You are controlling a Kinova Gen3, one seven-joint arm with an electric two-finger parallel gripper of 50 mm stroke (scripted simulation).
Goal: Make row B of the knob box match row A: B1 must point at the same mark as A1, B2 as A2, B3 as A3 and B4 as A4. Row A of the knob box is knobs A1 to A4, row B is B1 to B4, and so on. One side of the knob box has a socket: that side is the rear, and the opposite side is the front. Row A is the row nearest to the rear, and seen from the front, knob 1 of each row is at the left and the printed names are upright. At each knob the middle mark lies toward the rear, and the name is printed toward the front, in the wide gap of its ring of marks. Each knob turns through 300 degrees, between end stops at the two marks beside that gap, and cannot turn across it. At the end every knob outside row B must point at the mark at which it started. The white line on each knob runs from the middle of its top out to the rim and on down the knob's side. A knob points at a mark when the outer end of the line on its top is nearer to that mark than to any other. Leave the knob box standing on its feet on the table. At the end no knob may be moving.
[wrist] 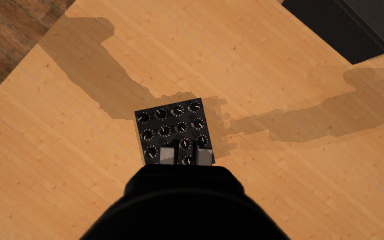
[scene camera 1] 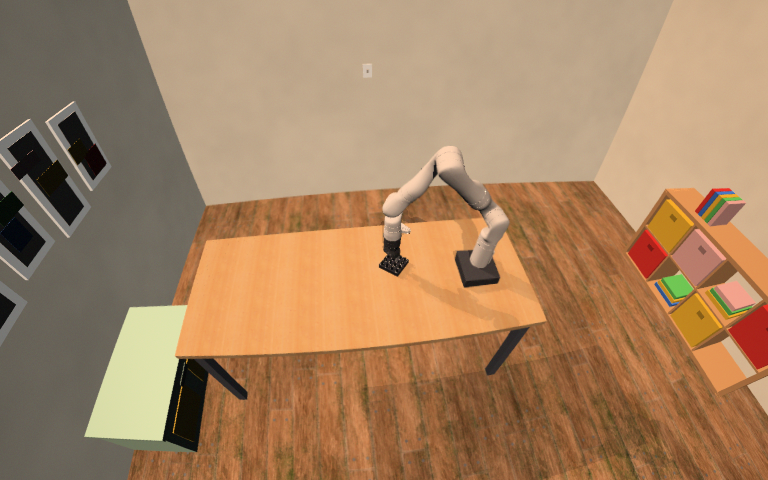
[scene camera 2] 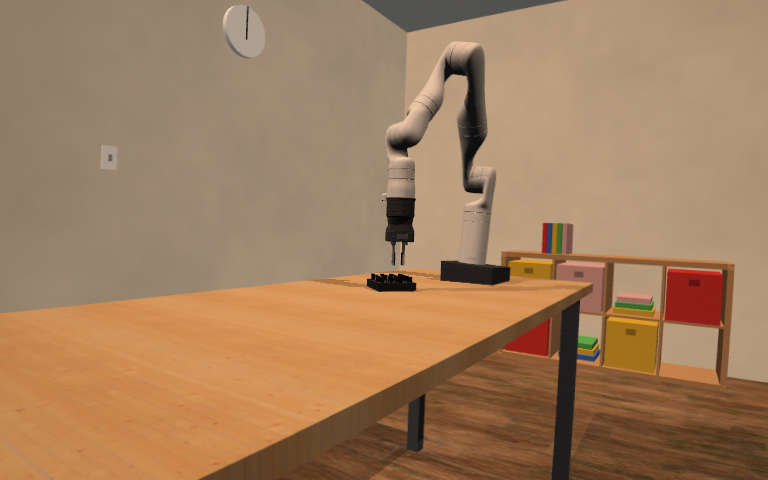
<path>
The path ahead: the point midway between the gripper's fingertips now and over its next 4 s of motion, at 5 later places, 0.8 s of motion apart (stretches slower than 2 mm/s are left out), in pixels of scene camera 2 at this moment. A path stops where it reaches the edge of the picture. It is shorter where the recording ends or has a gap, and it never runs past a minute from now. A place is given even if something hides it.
The gripper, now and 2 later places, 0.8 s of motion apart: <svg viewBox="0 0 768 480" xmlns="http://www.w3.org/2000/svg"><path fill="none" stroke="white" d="M397 265L398 249L399 223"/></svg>
</path>
